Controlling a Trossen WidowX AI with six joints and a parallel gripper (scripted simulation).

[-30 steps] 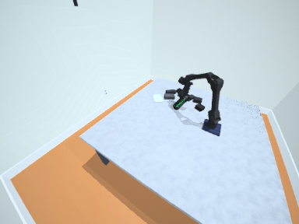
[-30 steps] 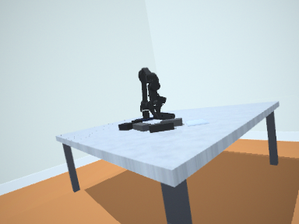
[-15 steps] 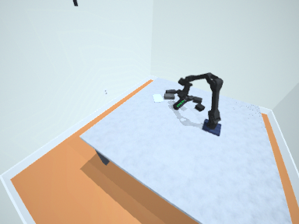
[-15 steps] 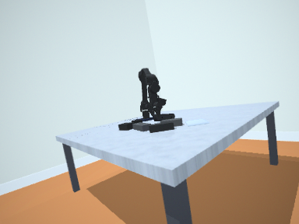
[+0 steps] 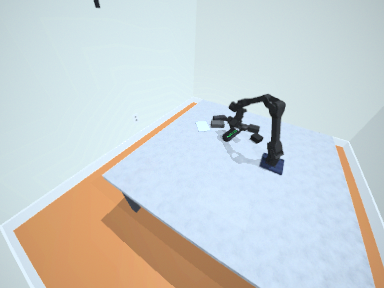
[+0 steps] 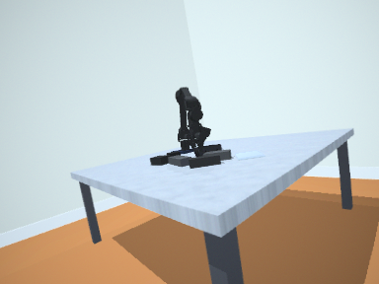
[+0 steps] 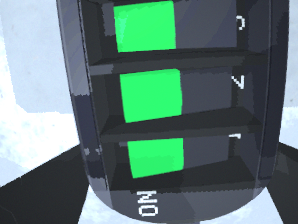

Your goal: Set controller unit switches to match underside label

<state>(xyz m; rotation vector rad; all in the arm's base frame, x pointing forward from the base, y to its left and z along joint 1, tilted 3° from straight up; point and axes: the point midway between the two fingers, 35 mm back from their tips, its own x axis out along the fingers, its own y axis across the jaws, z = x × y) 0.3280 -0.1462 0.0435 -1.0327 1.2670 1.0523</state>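
Now: the block 17 cm ahead of my gripper tip, 3 cm to the right of it and 1 cm below it. From my gripper tip the other things lie so: bar 14 cm to the right, 3 cm ahead, 1 cm below; white sheet 27 cm ahead, 6 cm to the left, 3 cm below.
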